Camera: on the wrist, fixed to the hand. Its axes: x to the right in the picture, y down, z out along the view.
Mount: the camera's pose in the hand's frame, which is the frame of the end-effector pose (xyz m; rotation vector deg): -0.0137 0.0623 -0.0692 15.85 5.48 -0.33
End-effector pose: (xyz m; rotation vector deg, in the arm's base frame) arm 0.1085 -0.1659 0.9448 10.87 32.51 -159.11
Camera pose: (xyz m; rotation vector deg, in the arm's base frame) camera 0.1459 -0.1891 0.8616 21.92 11.59 -163.54
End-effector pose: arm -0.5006 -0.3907 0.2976 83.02 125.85 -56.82
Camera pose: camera -0.4318 -0.3362 0.3316 93.94 125.92 -74.23
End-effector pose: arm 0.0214 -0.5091 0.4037 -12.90 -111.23 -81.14
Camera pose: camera 0.0943 -0.5430 0.4526 -1.29 -116.39 -64.40
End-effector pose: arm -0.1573 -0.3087 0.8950 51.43 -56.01 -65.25
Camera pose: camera -0.0749 -0.2781 0.9287 66.83 -61.30 -55.56
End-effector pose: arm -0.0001 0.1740 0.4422 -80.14 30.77 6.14
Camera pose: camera -0.0563 0.1230 0.3865 -65.27 34.56 -2.19
